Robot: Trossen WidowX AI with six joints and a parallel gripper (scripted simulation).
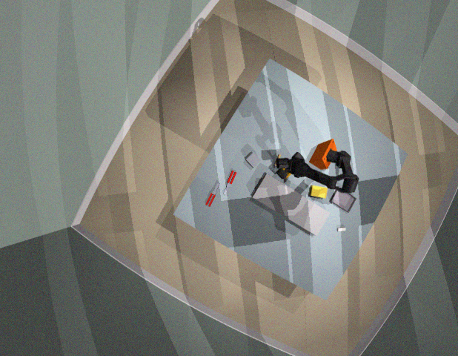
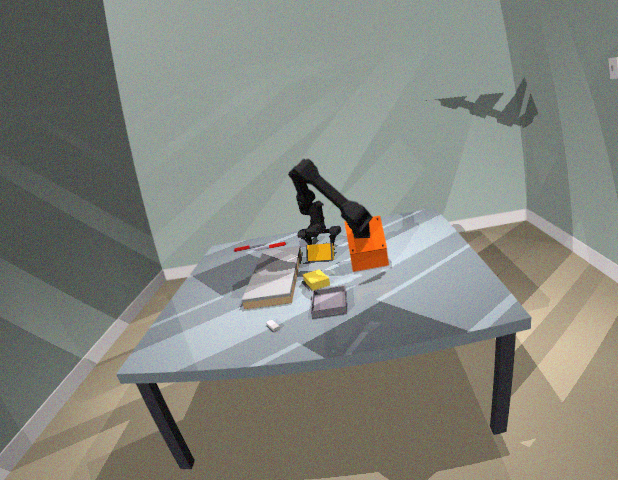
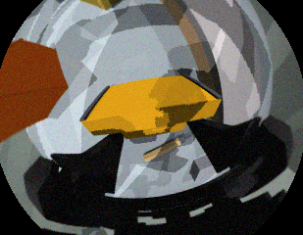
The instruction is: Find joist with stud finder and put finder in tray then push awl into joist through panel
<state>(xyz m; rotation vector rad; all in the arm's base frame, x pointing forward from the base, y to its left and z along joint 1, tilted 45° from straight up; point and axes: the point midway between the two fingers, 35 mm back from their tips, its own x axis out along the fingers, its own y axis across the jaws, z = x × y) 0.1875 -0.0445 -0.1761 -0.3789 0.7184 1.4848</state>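
The awl is 30 mm ahead of my gripper tip, 70 mm to the right of it and 20 mm below it. From my gripper tip the other things lie so: square window: 30 mm ahead, 10 mm to the right, 10 mm below; yellow stud finder: 10 mm ahead, 10 mm to the left, 10 mm below; grey block: 90 mm ahead, 210 mm to the right, 10 mm below.
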